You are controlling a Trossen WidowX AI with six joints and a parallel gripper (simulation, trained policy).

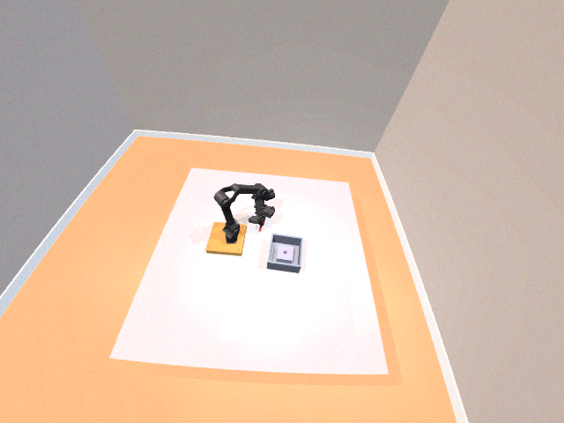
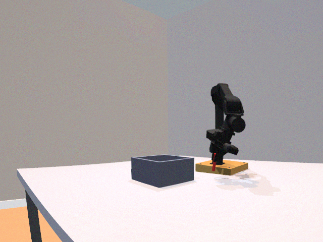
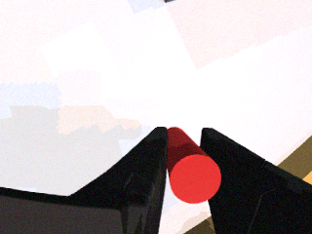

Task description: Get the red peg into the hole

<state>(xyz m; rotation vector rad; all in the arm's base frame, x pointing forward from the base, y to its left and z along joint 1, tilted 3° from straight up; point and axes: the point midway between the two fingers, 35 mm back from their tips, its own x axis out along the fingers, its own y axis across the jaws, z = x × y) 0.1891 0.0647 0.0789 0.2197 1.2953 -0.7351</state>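
The plate lies 12 cm ahead of my gripper tip, 18 cm to the right of it and 3 cm below it. The rest, counted from my gripper tip: grey box 12 cm ahead, 18 cm to the right, 5 cm below; then red peg 1 cm behind, 1 cm below.
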